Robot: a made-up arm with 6 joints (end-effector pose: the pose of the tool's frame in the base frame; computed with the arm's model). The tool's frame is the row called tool. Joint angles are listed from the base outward.
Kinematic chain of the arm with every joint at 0, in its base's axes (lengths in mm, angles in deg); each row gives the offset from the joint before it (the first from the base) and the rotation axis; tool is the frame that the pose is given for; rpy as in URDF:
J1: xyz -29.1 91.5 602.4 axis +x
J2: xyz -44.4 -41 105.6 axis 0.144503 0.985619 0.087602
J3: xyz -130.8 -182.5 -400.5 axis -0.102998 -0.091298 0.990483
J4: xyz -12 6.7 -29.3 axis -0.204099 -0.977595 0.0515
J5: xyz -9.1 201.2 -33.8 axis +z
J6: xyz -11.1 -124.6 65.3 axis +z
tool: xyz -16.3 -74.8 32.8 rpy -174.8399 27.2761 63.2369
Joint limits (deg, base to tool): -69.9..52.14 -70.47..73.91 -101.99..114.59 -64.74..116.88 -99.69..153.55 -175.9..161
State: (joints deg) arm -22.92 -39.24 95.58 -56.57 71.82 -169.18
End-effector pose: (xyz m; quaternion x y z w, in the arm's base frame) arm -0.0528 -0.2494 0.2991 0.6956 0.0144 -0.1625 0.6997
Working (the frame after each row of the table, in the pose's form):
after J1: -0.0291 0.0915 0.6024 -0.1987 0.0000 0.0000 0.9801
after J2: -0.0735 0.0949 0.7156 -0.2347 -0.3302 0.0369 0.9135
after J3: 0.0572 -0.2581 0.4527 -0.4671 -0.1142 0.6857 0.5464
after J4: 0.0749 -0.2813 0.4386 -0.6734 0.2074 0.3851 0.5960
after J5: -0.0701 -0.3564 0.3160 -0.4237 0.5629 0.6615 0.2568
after J6: 0.0196 -0.2628 0.2602 -0.6004 -0.3687 -0.1933 0.6828

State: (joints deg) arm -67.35 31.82 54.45 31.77 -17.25 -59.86
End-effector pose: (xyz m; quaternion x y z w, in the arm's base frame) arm -0.5586 -0.1743 0.8069 0.8361 0.2050 -0.3474 0.3719
Working (the frame after each row of the table, in the pose's form):
after J1: -0.0291 0.0915 0.6024 -0.5545 0.0000 0.0000 0.8322
after J2: -0.0735 0.1732 0.6809 -0.5003 0.2382 -0.1298 0.8223
after J3: -0.3894 -0.1575 0.7220 -0.3811 0.4102 0.2893 0.7764
after J4: -0.4127 -0.1798 0.7190 -0.3267 0.1760 0.4141 0.8311
after J5: -0.5805 -0.1190 0.6197 -0.3494 0.1251 0.2847 0.8838
after J6: -0.5144 -0.1526 0.7397 -0.3652 -0.0660 -0.1942 0.9080

